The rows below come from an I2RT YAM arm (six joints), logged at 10 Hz.
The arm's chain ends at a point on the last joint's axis. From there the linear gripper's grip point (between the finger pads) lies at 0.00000 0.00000 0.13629 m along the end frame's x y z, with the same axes.
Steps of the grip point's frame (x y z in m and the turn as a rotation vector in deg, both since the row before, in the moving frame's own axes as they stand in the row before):
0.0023, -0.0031, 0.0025, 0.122, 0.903, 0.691
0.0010, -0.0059, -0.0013, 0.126, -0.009, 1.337
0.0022, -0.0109, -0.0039, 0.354, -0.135, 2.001
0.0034, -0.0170, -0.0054, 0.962, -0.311, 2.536
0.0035, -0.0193, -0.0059, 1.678, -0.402, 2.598
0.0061, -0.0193, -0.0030, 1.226, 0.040, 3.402
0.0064, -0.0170, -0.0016, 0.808, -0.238, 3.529
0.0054, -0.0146, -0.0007, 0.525, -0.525, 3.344
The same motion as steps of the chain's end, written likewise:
0.0002, -0.0028, 0.0025, 0.122, 0.903, 0.691
0.0010, -0.0056, -0.0013, 0.126, -0.009, 1.337
0.0025, -0.0101, -0.0039, 0.354, -0.135, 2.001
0.0041, -0.0147, -0.0054, 0.962, -0.311, 2.536
0.0044, -0.0153, -0.0058, 1.678, -0.402, 2.598
0.0059, -0.0164, -0.0030, 1.226, 0.040, 3.402
0.0069, -0.0151, -0.0016, 0.808, -0.238, 3.529
0.0066, -0.0133, -0.0007, 0.525, -0.525, 3.344

